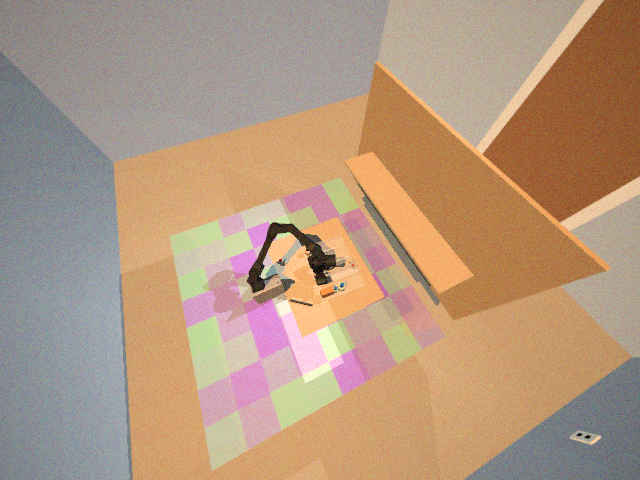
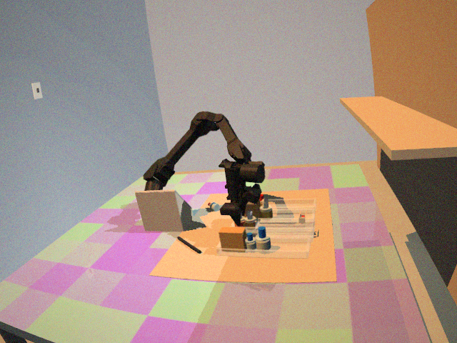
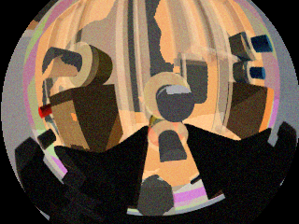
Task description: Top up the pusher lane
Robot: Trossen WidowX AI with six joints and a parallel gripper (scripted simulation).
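Now: the clear lane rack 140 mm ahead of my gripper tip, 20 mm to the right of it and 10 mm below it. The rest, counted from my gripper tip: black pen 150 mm behind, 120 mm to the right, 30 mm below.
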